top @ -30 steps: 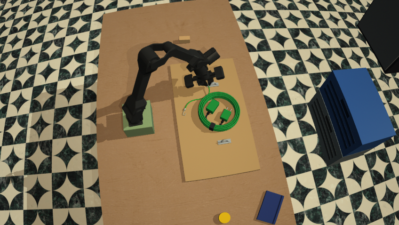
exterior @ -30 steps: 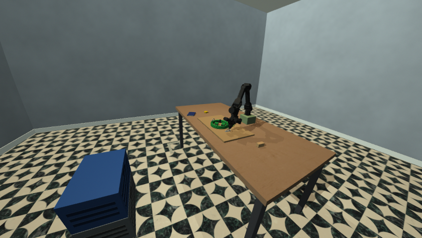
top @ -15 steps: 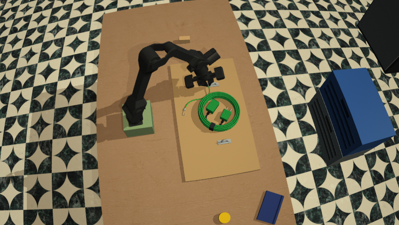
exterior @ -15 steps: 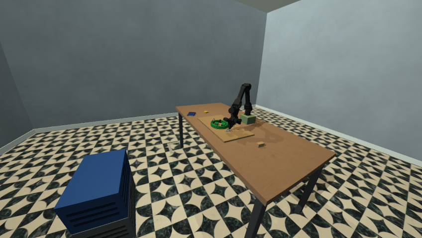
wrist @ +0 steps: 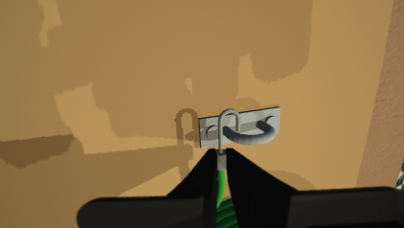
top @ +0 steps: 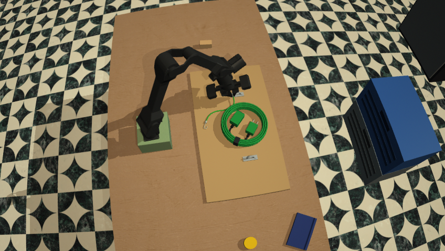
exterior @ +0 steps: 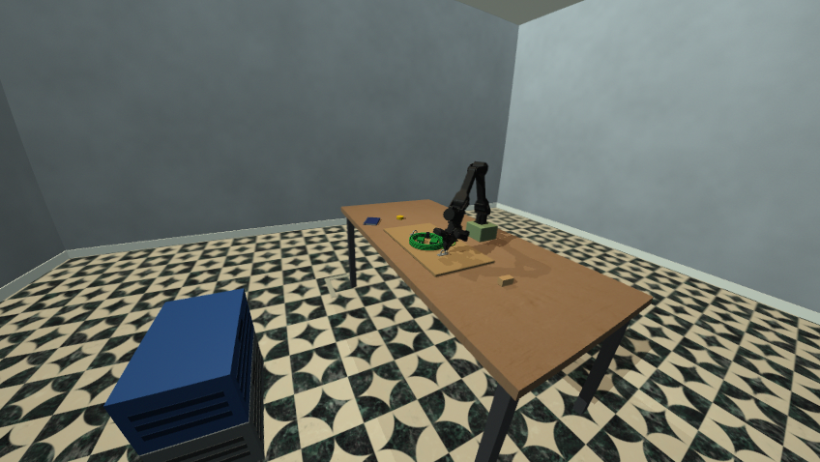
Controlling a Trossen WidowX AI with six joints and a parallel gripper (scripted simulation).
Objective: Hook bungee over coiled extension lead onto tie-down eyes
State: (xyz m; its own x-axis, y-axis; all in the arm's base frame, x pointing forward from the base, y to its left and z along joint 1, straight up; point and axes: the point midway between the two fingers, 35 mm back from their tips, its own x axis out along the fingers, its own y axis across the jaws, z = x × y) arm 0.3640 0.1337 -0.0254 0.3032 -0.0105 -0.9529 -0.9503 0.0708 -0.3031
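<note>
The board lies 10 mm behind my hand, 140 mm to the right of it and 50 mm below it. Also, from my hand: small wooden block: 50 mm behind, 340 mm to the left, 40 mm below; then yellow disc: 70 mm behind, 640 mm to the right, 50 mm below.
</note>
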